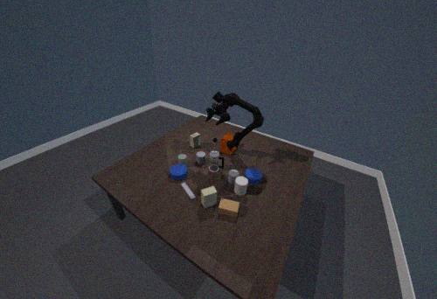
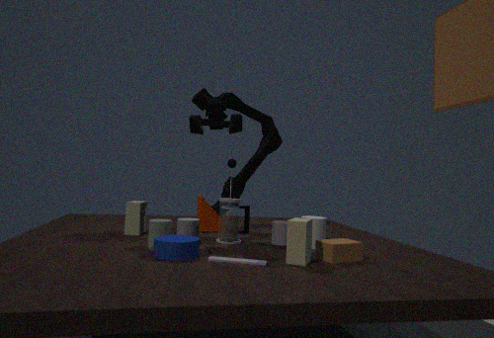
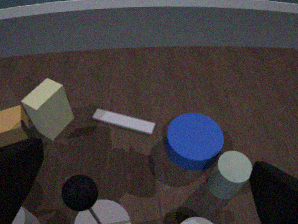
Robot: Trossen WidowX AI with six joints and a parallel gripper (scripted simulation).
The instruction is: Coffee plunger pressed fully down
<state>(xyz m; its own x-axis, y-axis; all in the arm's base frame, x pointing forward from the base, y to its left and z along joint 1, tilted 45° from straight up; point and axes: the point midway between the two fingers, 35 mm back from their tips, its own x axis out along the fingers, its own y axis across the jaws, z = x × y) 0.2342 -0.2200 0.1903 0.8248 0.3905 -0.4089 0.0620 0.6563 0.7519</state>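
My gripper tip is now 20 mm short of the glass coffee press, 70 mm to the right of it and 230 mm above it. From my gripper tip the other things lie so: white bar 300 mm ahead, 60 mm to the left, 360 mm below; then tan block 250 mm ahead, 350 mm to the left, 330 mm below.
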